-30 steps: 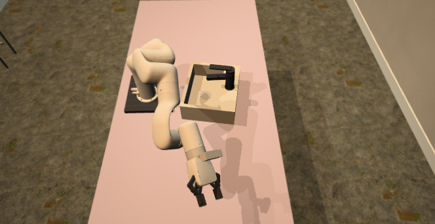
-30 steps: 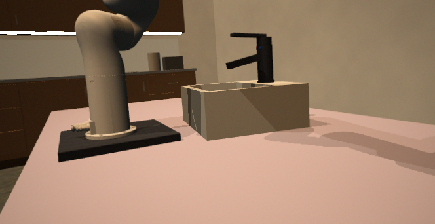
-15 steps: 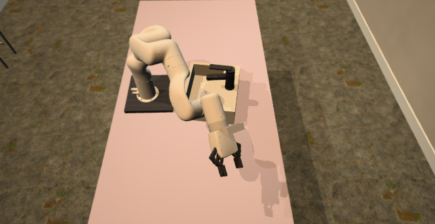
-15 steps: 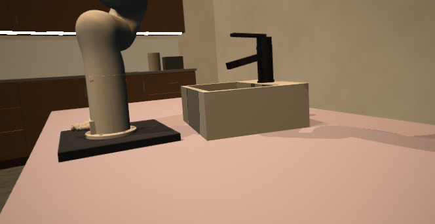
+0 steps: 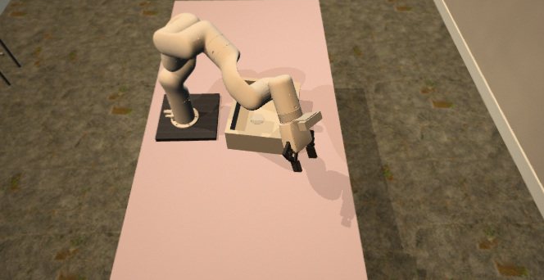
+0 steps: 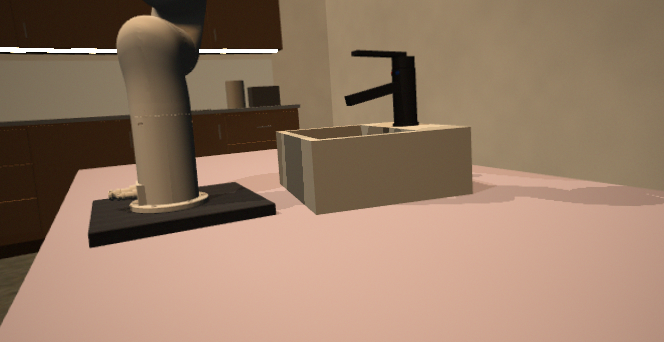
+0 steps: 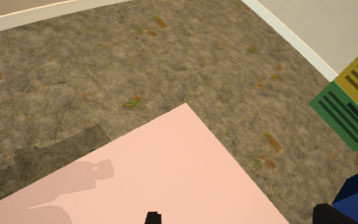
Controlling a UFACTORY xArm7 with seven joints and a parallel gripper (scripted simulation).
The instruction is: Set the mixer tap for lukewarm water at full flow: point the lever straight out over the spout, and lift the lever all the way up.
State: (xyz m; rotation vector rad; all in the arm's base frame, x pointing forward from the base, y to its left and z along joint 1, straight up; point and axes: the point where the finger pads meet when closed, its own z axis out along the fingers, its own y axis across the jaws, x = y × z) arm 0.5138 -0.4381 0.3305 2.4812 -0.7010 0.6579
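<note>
Right now the lever is 420 mm to the left of my hand, 100 mm behind it and 80 mm below it. Also, from my hand: beige sink basin 430 mm to the left, 310 mm below, 160 mm behind; black mixer tap 420 mm to the left, 130 mm below, 70 mm behind.
</note>
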